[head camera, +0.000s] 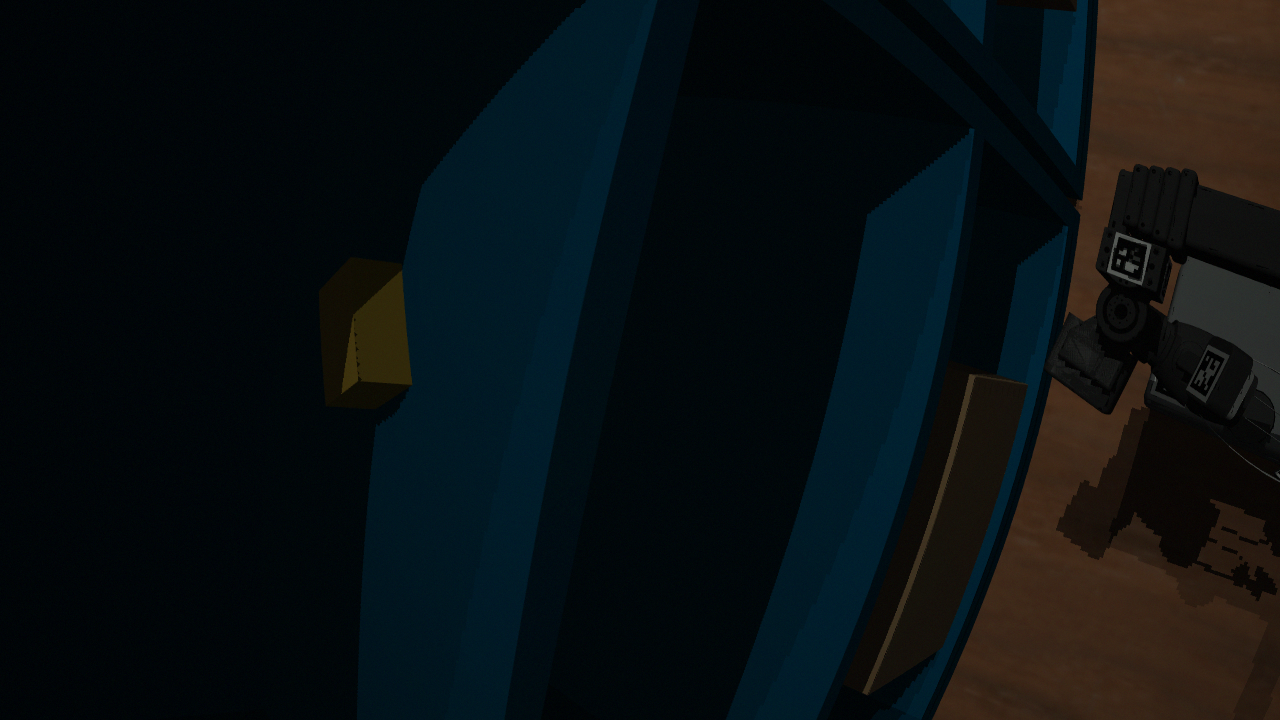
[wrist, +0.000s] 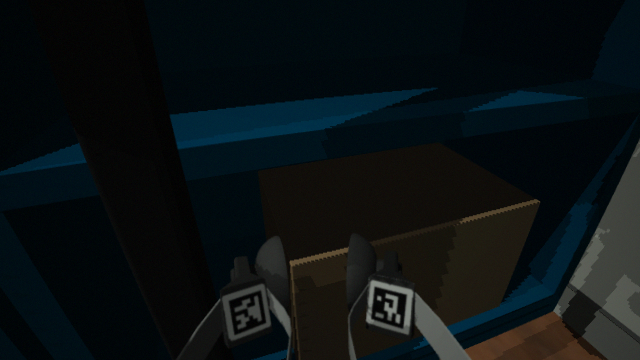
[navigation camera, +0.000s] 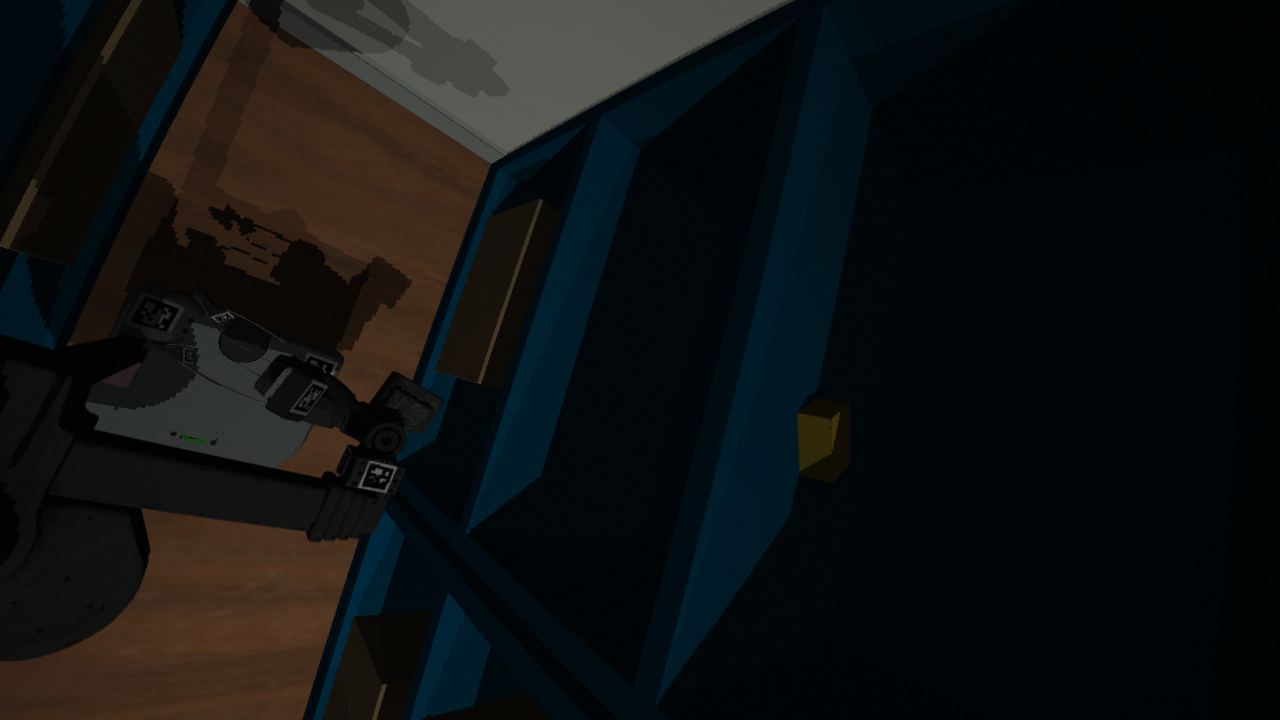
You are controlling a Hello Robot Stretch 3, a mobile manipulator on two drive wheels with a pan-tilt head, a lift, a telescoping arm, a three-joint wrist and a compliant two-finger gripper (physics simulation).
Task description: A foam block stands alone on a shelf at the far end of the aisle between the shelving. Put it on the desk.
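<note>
The yellow foam block stands on a blue shelf, left of centre in the head view and right of centre in the navigation view. Deep shadow lies behind it. The block does not show in the wrist view. My gripper is open, its two fingertips apart with nothing held between them. It is in front of a cardboard box on a lower shelf, well below the foam block's level. The fingertips cannot be made out in the head and navigation views. The desk does not show.
The cardboard box sits in the bottom compartment. Another box is in the shelving across the aisle. A pale wall closes the aisle's end. My arm is low over the brown floor.
</note>
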